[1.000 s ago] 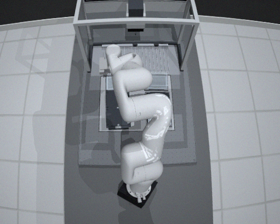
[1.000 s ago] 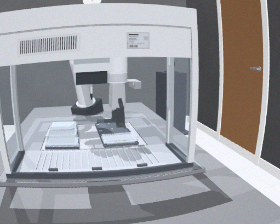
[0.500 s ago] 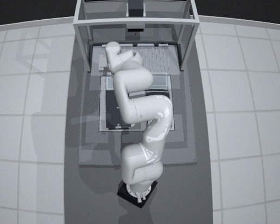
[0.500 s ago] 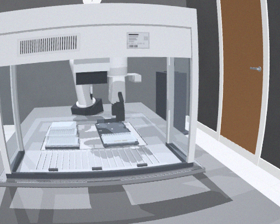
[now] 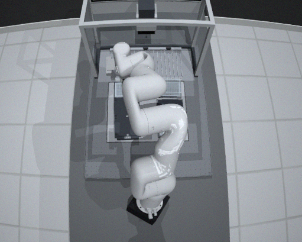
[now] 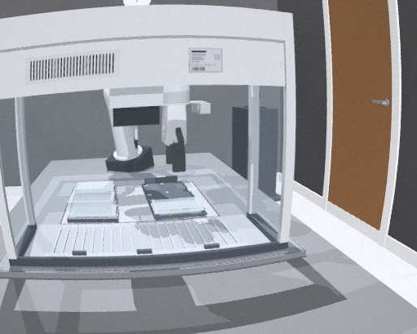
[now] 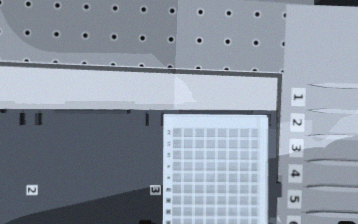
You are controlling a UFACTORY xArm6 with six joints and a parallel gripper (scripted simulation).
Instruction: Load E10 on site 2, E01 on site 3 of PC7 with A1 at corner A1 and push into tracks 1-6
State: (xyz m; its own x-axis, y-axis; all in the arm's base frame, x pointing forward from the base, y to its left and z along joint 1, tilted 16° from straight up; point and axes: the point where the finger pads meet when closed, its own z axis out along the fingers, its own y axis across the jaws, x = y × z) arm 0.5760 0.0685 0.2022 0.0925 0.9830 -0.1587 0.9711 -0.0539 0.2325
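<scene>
Now: the nest S1 250 mm behind my hand, 200 mm to the right of it and 120 mm below it. Round my hand: dark plate carrier PC7 (110 mm below, 110 mm behind, 10 mm to the left); then dark nest S2 (220 mm to the right, 140 mm behind, 120 mm below); then deep-well block E07 (230 mm to the right, 100 mm below, 30 mm behind).
</scene>
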